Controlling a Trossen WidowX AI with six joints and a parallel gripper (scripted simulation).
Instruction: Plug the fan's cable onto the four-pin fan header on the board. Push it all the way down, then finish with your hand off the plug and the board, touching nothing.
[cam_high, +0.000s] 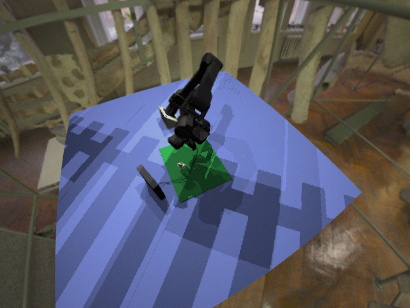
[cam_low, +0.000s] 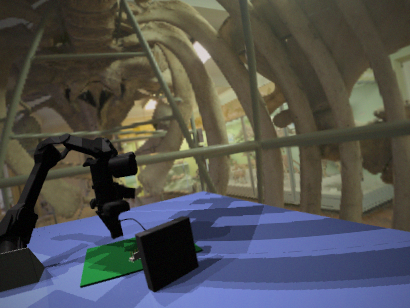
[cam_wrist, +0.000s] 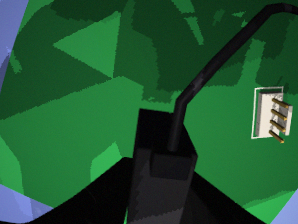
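Right now my gripper tip is 4 cm short of the white four-pin header, 7 cm to the left of it and 6 cm above it. Also, from my gripper tip: green board 5 cm ahead, 2 cm to the right, 8 cm below; then fan plug 1 cm ahead, 1 cm above; then black cable 3 cm ahead, 1 cm above.
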